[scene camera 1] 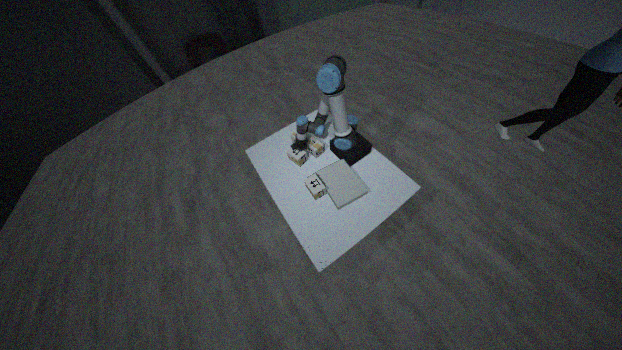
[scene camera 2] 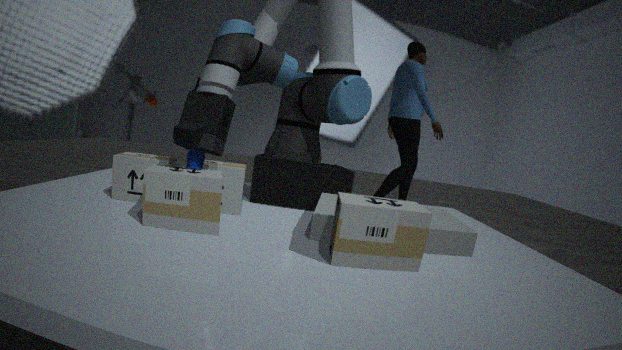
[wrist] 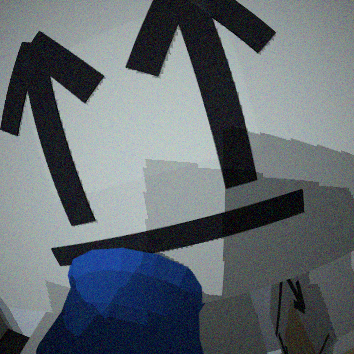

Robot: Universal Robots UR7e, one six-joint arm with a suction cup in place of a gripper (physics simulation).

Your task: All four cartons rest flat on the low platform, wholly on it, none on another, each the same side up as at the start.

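Places are measured from the arm's base along level axes (x right, y back, z down), in centimetres.
Where they show: end effector, tool point: [wrist: 153,265]; arm's base, origin of the base link: [scene camera 2: 292,159].
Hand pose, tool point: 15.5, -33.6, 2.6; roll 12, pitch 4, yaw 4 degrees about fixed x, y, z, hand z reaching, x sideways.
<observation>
Things, the pixels of their top centre, and the offset from my tool point, as dx, dy, dz. "spot": a spot on its surface instead. Level surfaces: height alone.
- tan carton, middle of its top: [wrist: 121,97] [scene camera 2: 185,170] [scene camera 1: 296,152] -0.4, -4.3, -1.4
- carton's top, surface spot: [wrist: 140,123] spot: +0.0, -3.9, -1.3
- low grey platform, middle of its top: [scene camera 2: 394,211] [scene camera 1: 340,180] -39.5, +10.8, +3.2
- white mat, its level: dz +8.0
My suction cup [scene camera 1: 299,146] [scene camera 2: 195,160] [wrist: 130,302] sits pressed on the top of a white and tan carton [scene camera 1: 298,155] [scene camera 2: 182,204] with a barcode on its side. The carton's top [wrist: 140,123], marked with two black arrows, fills the wrist view. Two more cartons stand close behind it, one at the back left [scene camera 2: 128,180] and one at the back right [scene camera 1: 316,146] [scene camera 2: 232,185]. Another carton [scene camera 1: 315,185] [scene camera 2: 378,232] stands on the mat against the side of the low grey platform [scene camera 1: 343,182] [scene camera 2: 450,237]. No carton lies on the platform.
The white mat [scene camera 1: 330,235] [scene camera 2: 217,282] carries the cartons, the platform and the arm's black base [scene camera 1: 350,146] [scene camera 2: 300,182]. A person [scene camera 1: 565,100] [scene camera 2: 408,117] walks on the wooden floor beyond the mat, to the right.
</observation>
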